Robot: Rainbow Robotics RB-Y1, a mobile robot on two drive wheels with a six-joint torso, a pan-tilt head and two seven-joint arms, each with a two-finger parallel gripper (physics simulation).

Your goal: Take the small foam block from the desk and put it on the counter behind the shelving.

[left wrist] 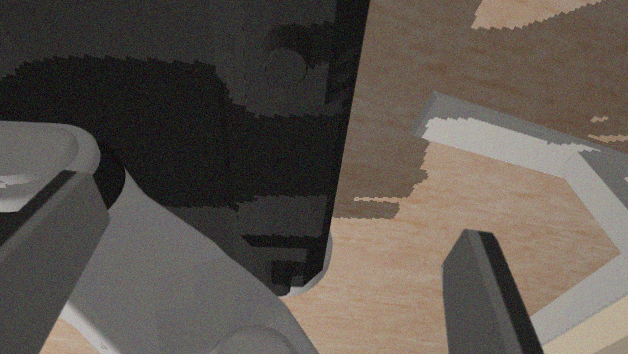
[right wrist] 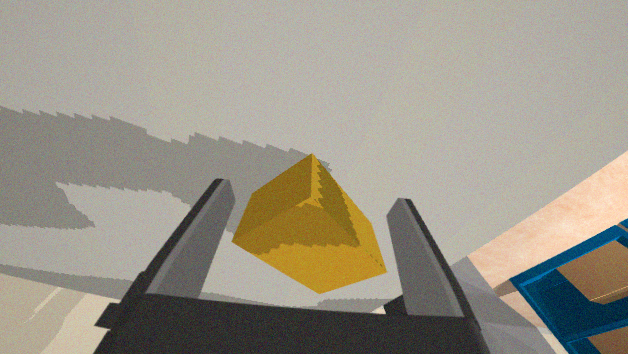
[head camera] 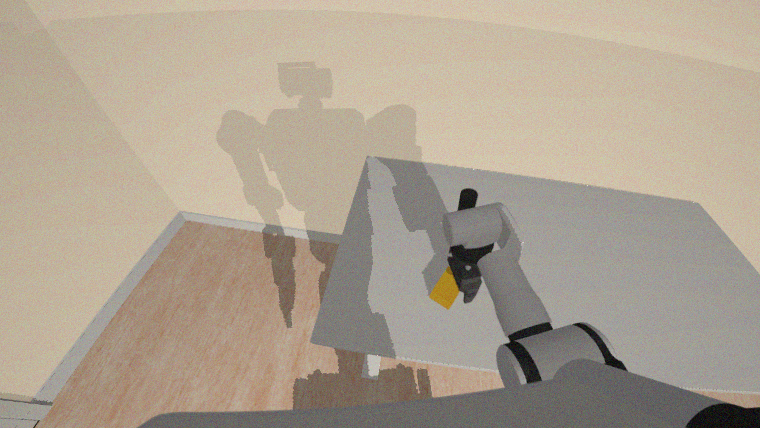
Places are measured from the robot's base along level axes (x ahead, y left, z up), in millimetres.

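Pixels of known places: left gripper, fingertip midpoint: [left wrist: 275,222]; right gripper, fingertip midpoint: [right wrist: 313,198] [head camera: 460,283].
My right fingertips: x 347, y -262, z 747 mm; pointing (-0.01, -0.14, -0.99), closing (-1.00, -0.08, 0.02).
Observation:
Behind a point stands the place of what it marks.
The foam block [head camera: 445,289] @[z 766, x 324, y -210 mm] [right wrist: 310,260] @[z 766, x 342, y -225 mm] is yellow and stands on the grey desk [head camera: 611,276] @[z 721, x 329, y -777 mm] [right wrist: 425,75] @[z 720, x 301, y -338 mm]. My right gripper [head camera: 469,298] [right wrist: 313,198] @[z 747, x 347, y -262 mm] is open at the block. In the right wrist view the block shows between the two fingers, with a gap on each side; its near corner reaches down toward the palm. The head camera shows the gripper at the block's right side, covering part of its edge. My left gripper [left wrist: 275,222] @[z 470, x 2, y 238 mm] is open and empty, away from the desk, over the robot's dark base and the wood floor. The counter does not show.
Blue shelving [right wrist: 565,258] @[z 51, x -2097, y 621 mm] with brown boxes stands at the lower right of the right wrist view. A beige wall [head camera: 531,95] @[z 1048, x 857, y -596 mm] rises behind the desk. White strips [left wrist: 500,150] lie at the right of the left wrist view, beside the robot's dark base [left wrist: 175,100] @[z 169, x -125, y 90 mm].

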